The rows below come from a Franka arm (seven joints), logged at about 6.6 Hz.
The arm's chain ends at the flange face. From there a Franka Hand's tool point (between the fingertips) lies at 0.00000 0.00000 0.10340 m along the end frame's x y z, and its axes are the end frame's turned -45 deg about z.
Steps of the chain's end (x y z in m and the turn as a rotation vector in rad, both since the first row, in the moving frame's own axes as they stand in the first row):
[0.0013 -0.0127 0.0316 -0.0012 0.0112 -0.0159]
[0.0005 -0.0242 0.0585 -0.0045 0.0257 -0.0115]
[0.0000 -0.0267 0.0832 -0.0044 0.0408 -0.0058]
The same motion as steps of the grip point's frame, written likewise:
[0.0106 -0.0072 0.0316 -0.0088 0.0071 -0.0159]
[0.0190 -0.0146 0.0585 -0.0214 0.0150 -0.0115]
[0.0215 -0.0156 0.0831 -0.0320 0.0257 -0.0058]

